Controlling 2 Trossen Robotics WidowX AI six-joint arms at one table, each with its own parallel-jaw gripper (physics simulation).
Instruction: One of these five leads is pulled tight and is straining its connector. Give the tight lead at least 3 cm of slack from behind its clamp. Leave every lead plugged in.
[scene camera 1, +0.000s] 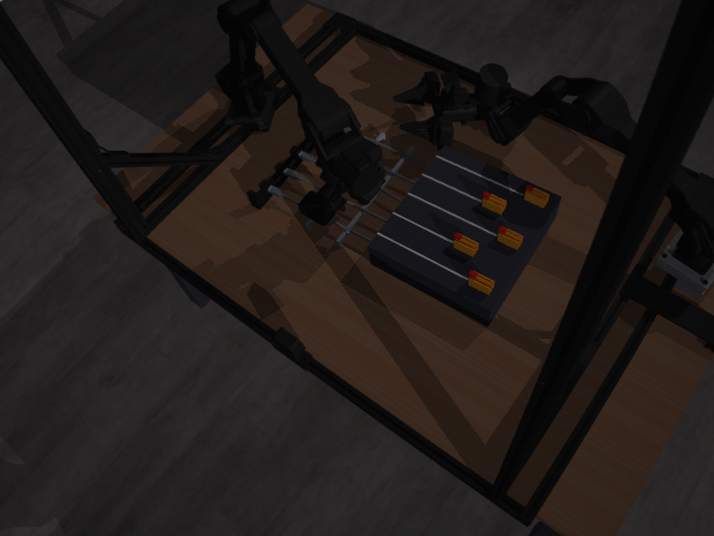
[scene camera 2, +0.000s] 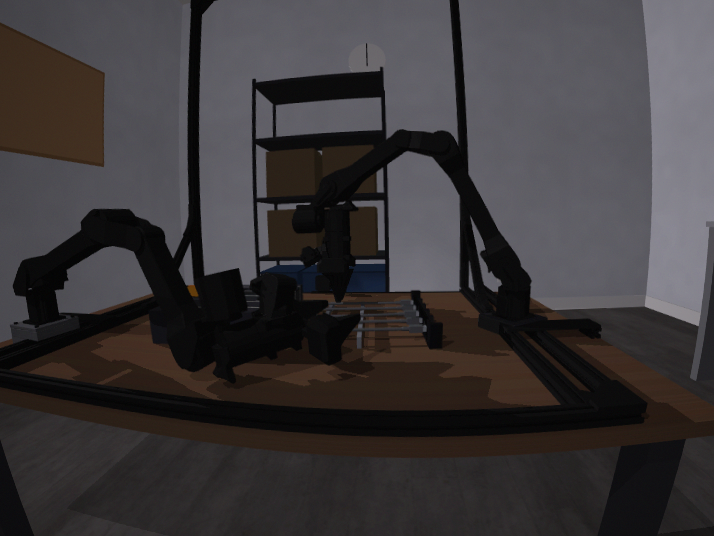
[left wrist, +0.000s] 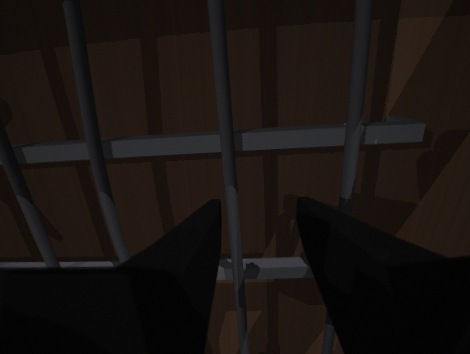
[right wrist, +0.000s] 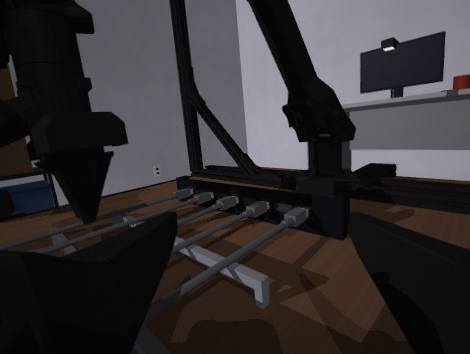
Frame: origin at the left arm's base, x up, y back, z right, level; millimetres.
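Seen in the pictures: left gripper, fingertip midpoint: (scene camera 1: 348, 204) (scene camera 2: 339, 301) (left wrist: 258, 208) (right wrist: 86, 220); right gripper, fingertip midpoint: (scene camera 1: 396, 112) (scene camera 2: 342, 309) (right wrist: 262, 221); left arm's base at its link origin: (scene camera 1: 250, 106) (scene camera 2: 513, 315) (right wrist: 325, 174); right arm's base at its link origin: (scene camera 1: 696, 254) (scene camera 2: 44, 320).
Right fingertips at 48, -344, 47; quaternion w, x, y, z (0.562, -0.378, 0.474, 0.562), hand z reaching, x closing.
Observation:
Offsets run from my right fingertips to a thing's top centre, as dx, dy, dz. "pt": to the spot under its first point. Level surfaces: height alone.
My left gripper (scene camera 1: 341, 204) (scene camera 2: 339, 299) (left wrist: 258, 208) (right wrist: 86, 220) is partly open over the leads. In the left wrist view a grey lead {pt -49, +32, +218} (left wrist: 225, 115) passes between its fingertips, nearer the picture-left one, and is not pinched. The outermost lead {pt -49, +44, +270} (left wrist: 358, 75) runs picture-right of it. My right gripper (scene camera 1: 400, 113) (scene camera 2: 342, 310) (right wrist: 262, 221) is wide open and empty, low beside the leads. Grey connectors {pt -47, +127, -9} (right wrist: 297, 216) sit in the black socket block {-31, +208, +76} (right wrist: 331, 220) (scene camera 2: 433, 334). Orange clamps {pt +9, -194, +386} (scene camera 1: 480, 282) with red ends hold the leads on the dark board {pt -10, -55, +337} (scene camera 1: 403, 256). Which lead is tight I cannot tell.
Two grey cross rails run under the leads; one rail (left wrist: 295, 136) (right wrist: 215, 260) ends in a short leg. Black frame beams (scene camera 1: 403, 426) edge the wooden table {dx -75} (scene camera 1: 346, 323). A shelf unit (scene camera 2: 254, 173) stands in the background.

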